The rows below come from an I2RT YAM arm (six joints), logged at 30 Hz.
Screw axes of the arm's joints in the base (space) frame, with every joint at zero. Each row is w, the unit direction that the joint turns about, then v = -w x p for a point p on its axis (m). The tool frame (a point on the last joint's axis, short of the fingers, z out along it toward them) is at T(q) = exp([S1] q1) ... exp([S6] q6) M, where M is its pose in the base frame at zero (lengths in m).
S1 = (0, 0, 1, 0, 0, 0)
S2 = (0, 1, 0, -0.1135, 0, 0.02)
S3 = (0, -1, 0, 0.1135, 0, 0.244)
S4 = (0, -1, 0, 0.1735, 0, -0.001)
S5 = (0, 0, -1, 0, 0.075, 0)
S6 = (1, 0, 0, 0, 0.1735, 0)
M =
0 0 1 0.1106
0 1 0 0
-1 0 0 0.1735
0 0 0 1
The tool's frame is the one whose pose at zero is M.
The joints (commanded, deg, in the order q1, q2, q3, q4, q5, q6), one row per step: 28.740 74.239 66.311 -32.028 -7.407 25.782; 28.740 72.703 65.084 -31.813 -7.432 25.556; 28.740 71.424 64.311 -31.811 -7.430 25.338; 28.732 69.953 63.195 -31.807 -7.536 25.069; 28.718 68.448 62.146 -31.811 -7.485 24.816; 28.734 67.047 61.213 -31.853 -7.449 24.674; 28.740 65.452 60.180 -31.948 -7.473 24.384; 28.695 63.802 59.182 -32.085 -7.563 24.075; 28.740 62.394 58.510 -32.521 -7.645 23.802; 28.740 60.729 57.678 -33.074 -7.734 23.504
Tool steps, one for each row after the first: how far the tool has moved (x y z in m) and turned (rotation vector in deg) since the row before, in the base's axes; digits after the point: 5 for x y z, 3 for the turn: -0.00552 -0.00301 0.00011 0.129 -0.560 0.162; -0.00460 -0.00252 0.00115 0.110 -0.551 0.135; -0.00541 -0.00294 -0.00015 0.065 -0.414 0.242; -0.00539 -0.00306 0.00020 0.033 -0.535 0.102; -0.00507 -0.00272 0.00024 0.097 -0.454 0.074; -0.00575 -0.00311 0.00020 0.055 -0.545 0.200; -0.00583 -0.00335 0.00037 0.100 -0.579 0.211; -0.00537 -0.00267 0.00072 0.014 -0.376 0.272; -0.00624 -0.00336 0.00039 -0.009 -0.370 0.246
